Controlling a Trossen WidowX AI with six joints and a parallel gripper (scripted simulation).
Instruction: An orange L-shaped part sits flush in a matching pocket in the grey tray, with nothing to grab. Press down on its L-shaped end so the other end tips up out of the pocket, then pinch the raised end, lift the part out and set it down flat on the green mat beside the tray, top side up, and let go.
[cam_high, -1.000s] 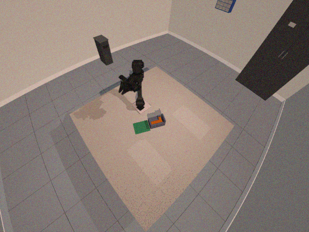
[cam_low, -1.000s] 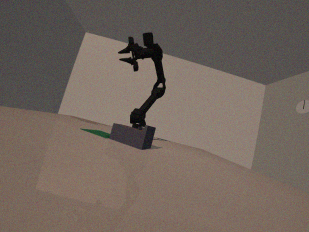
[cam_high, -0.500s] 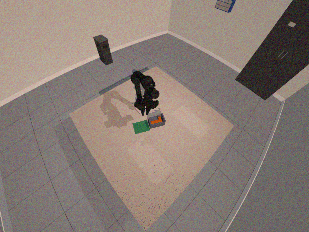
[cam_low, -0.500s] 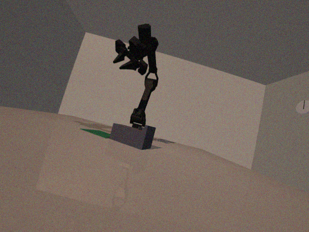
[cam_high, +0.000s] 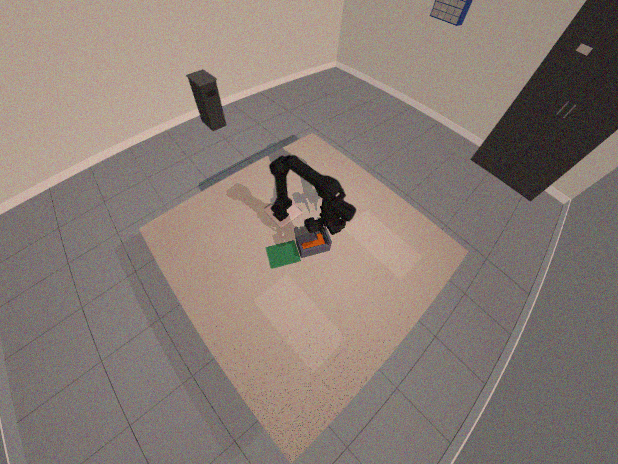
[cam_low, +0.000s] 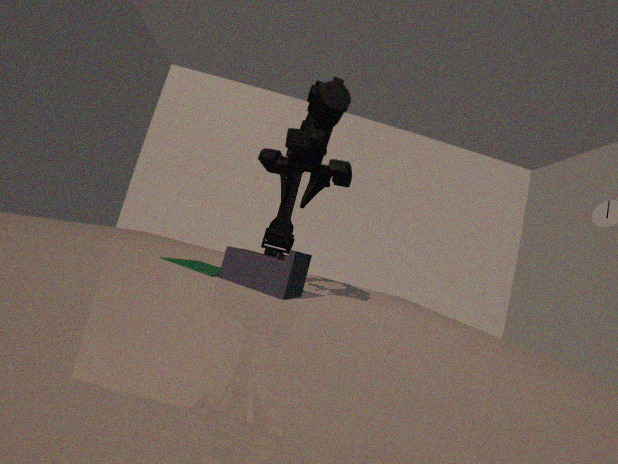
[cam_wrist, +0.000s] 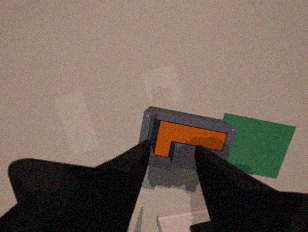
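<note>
The orange l-shaped part is 4 cm behind my gripper tip, 1 cm to the right of it and 12 cm below it. The rest, counted from my gripper tip: green mat (12 cm behind, 15 cm to the right, 19 cm below).
</note>
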